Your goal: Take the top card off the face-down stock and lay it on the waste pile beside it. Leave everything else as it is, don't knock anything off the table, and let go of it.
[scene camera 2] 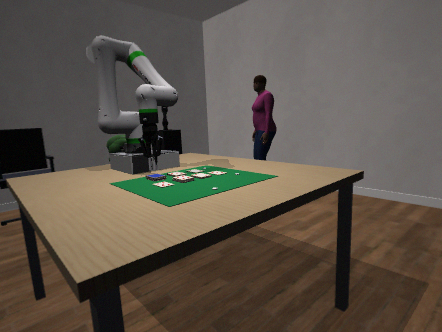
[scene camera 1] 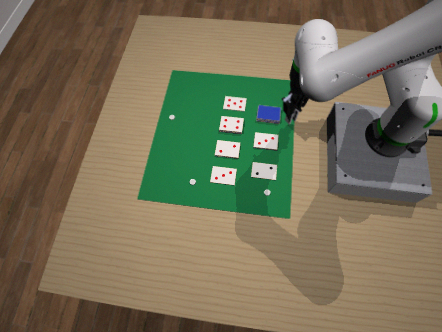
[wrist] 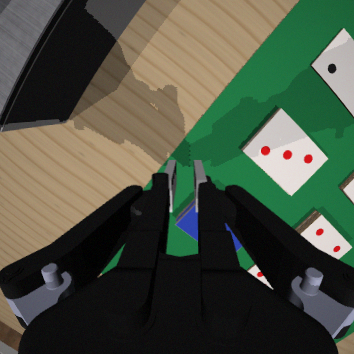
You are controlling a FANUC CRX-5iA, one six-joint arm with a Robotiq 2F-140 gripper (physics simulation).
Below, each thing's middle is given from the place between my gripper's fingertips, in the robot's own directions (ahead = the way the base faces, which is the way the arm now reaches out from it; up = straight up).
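The green mat (scene camera 1: pixel 184 148) is to be found 25 cm ahead of my hand and 5 cm to the left of it, and it lies 5 cm below my hand as well.
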